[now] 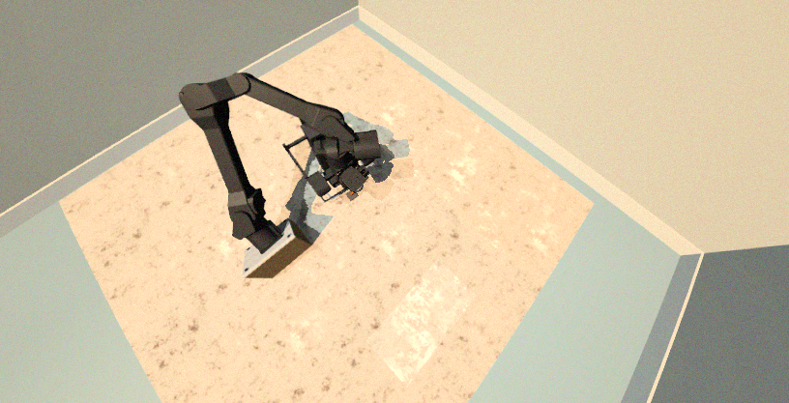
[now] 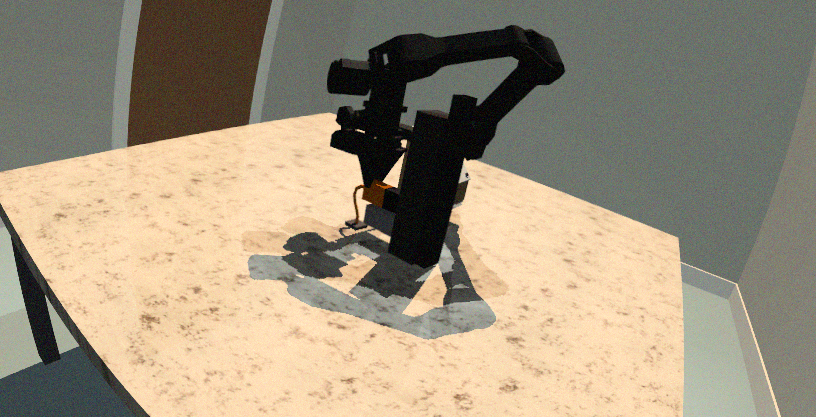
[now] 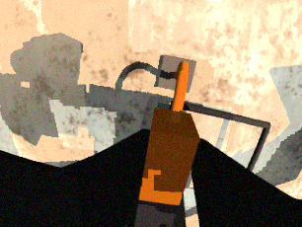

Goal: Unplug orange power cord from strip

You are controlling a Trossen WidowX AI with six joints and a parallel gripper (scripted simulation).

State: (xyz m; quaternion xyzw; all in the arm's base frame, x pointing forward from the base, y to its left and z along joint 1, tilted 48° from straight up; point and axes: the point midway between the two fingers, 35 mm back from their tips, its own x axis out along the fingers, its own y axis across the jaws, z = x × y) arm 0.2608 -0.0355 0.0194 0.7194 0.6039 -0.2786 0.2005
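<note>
Right now the orange plug is 3 cm to the left of my gripper tip.
</note>
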